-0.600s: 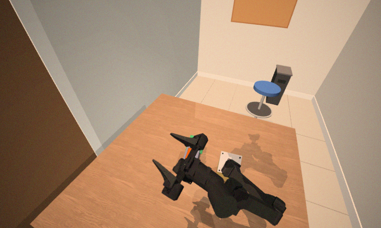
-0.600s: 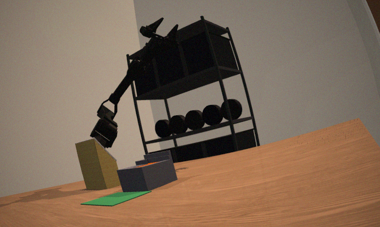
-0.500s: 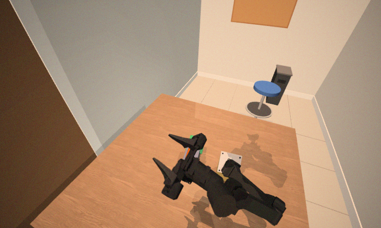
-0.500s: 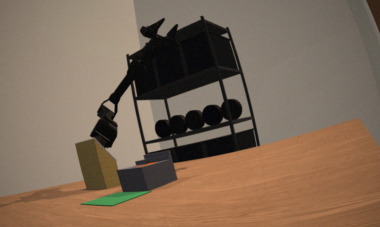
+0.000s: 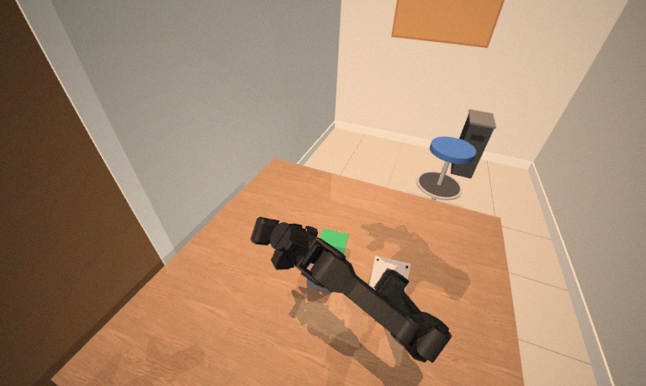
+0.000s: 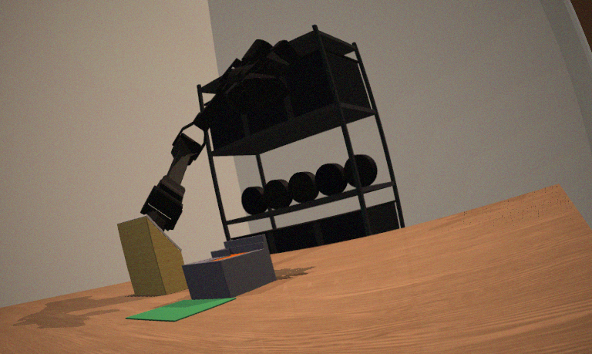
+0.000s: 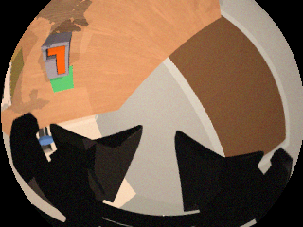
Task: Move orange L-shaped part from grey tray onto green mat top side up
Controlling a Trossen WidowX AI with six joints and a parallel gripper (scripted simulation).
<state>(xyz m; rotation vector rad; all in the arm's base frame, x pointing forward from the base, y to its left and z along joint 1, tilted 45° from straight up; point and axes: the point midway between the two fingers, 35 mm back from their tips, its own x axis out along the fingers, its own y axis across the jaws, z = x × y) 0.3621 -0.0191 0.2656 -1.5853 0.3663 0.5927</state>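
My gripper tip is now 10 cm past the orange L-shaped part, 14 cm to the left of it and 33 cm above it. The rest, counted from my gripper tip: green mat 7 cm behind, 30 cm to the right, 39 cm below.
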